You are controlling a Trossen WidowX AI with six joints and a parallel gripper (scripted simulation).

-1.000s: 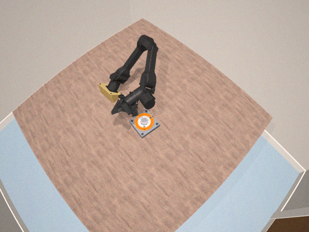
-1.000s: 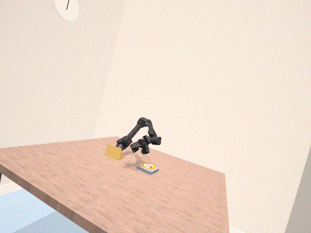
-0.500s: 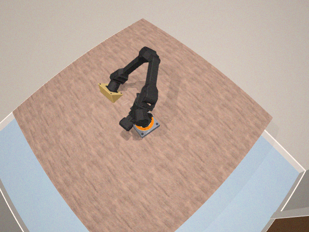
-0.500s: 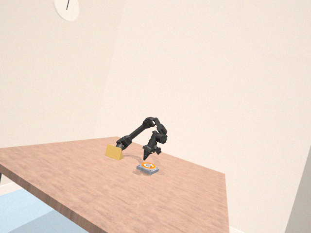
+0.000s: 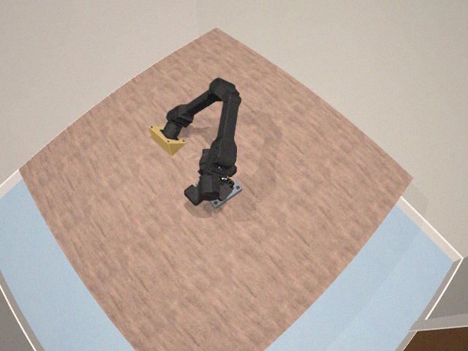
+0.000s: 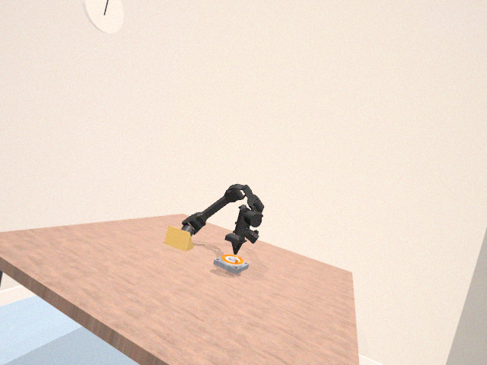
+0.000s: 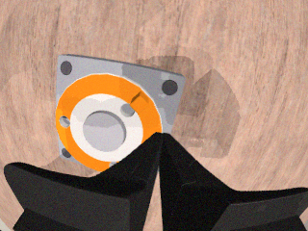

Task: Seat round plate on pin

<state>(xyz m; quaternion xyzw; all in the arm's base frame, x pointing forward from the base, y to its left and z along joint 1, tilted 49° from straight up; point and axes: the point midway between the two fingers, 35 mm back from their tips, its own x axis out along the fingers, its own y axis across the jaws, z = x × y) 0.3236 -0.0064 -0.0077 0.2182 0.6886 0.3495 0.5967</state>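
The round plate is 4 cm below my gripper tip, 3 cm to the left of it and 1 cm behind it. Also, from my gripper tip: square grey base: 5 cm to the left, 5 cm below, 3 cm behind.
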